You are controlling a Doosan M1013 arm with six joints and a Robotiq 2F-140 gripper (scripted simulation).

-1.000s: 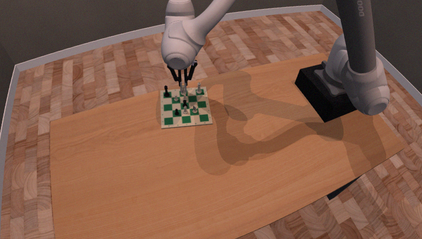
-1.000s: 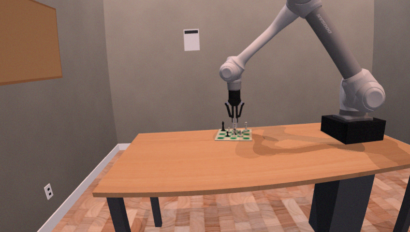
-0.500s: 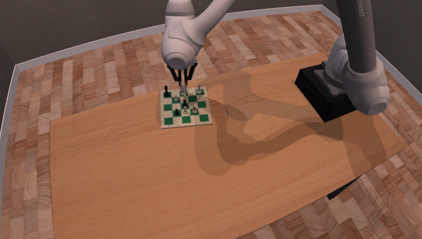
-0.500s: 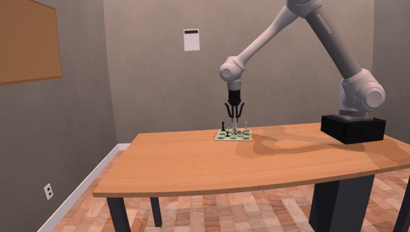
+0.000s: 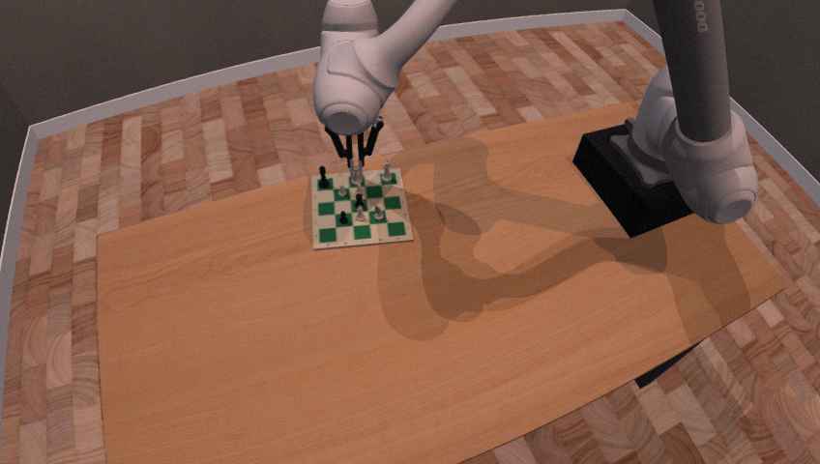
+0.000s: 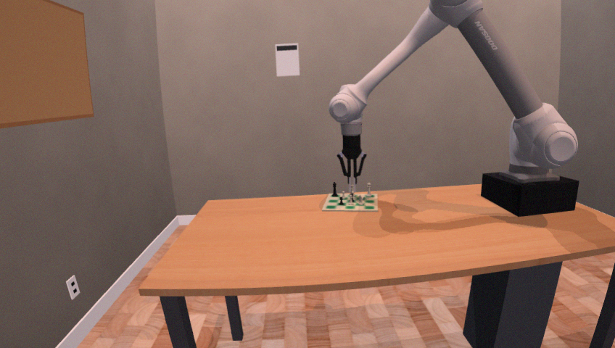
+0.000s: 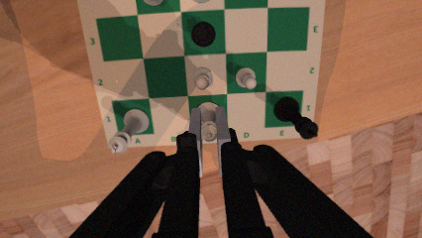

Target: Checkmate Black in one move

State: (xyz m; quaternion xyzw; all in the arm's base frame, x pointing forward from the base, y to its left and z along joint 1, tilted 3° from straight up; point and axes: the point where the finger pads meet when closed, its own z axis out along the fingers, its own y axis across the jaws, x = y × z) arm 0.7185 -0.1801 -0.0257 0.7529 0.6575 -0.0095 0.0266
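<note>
Right now the small white piece is 30 mm below my hand. Also, from my hand: tall white piece: 70 mm behind, 20 mm below, 10 mm to the left; then tall black piece: 80 mm ahead, 20 mm below, 10 mm to the right; then board: 80 mm to the left, 60 mm below, 10 mm ahead.
</note>
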